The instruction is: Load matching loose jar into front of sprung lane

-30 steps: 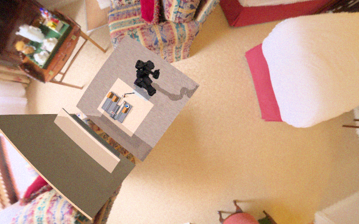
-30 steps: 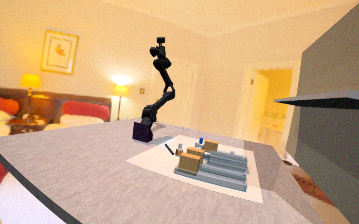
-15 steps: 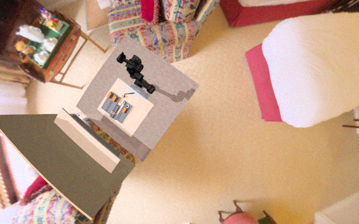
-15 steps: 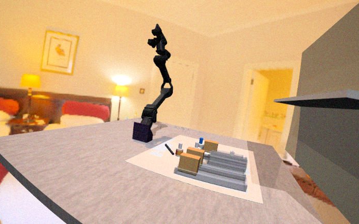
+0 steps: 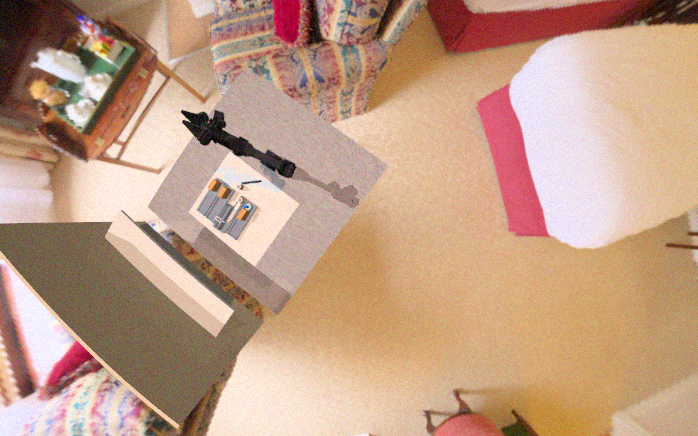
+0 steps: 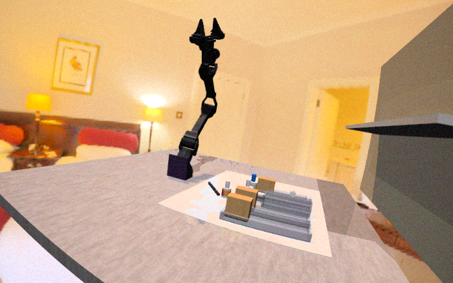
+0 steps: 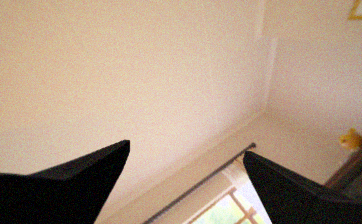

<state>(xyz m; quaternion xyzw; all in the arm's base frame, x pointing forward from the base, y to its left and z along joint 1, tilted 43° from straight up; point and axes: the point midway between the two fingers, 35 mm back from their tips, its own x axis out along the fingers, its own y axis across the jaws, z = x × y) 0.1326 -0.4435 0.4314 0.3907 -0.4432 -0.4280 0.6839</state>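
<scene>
My gripper tip is 72 cm above the thin black rod, 14 cm short of it and 2 cm to the right of it. Round my gripper tip: shelf 79 cm ahead, 36 cm below, 10 cm to the left.
</scene>
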